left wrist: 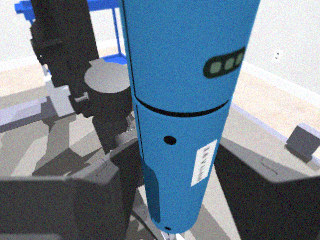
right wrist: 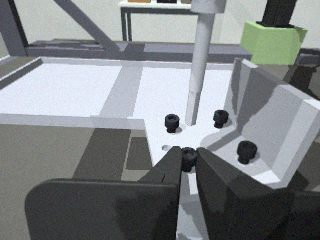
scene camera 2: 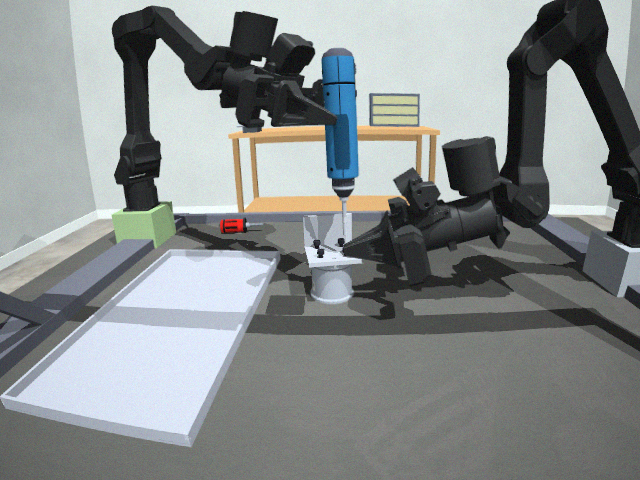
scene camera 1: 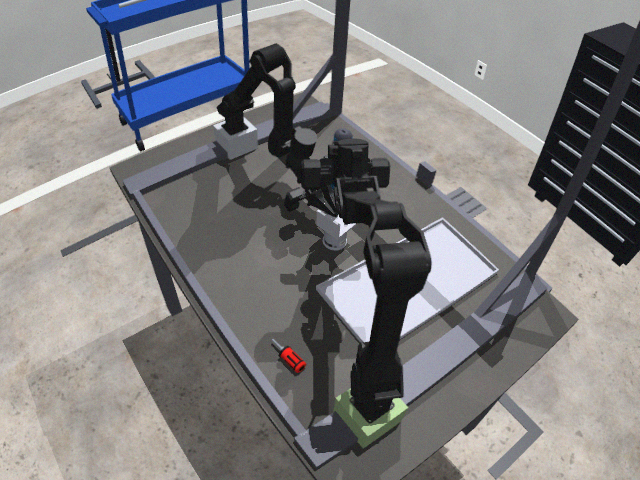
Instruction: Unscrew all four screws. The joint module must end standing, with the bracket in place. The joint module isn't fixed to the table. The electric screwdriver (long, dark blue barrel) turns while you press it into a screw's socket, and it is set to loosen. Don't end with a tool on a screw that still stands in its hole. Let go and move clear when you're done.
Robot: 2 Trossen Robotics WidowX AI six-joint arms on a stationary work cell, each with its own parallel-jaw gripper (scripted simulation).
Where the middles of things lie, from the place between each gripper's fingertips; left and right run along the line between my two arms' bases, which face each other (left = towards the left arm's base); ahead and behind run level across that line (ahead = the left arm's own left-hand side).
Labels:
Now: right hand 50 mm to the right of the white bracket (scene camera 2: 328,228) and 10 mm above it. The rest, counted from my right hand: white tray (scene camera 2: 146,356) (240 mm to the left, 120 mm behind, 80 mm below); screwdriver bit (right wrist: 205,23) (30 mm to the left, 30 mm above, 10 mm behind); joint module (scene camera 2: 330,284) (50 mm to the left, 50 mm below).
I see my left gripper 14 cm above the screwdriver bit, 3 cm to the left of it and 1 cm past it. Round my left hand: white tray (25 cm below, 18 cm to the left, 13 cm behind); white bracket (18 cm below, 1 cm to the right); joint module (23 cm below, 1 cm to the right).

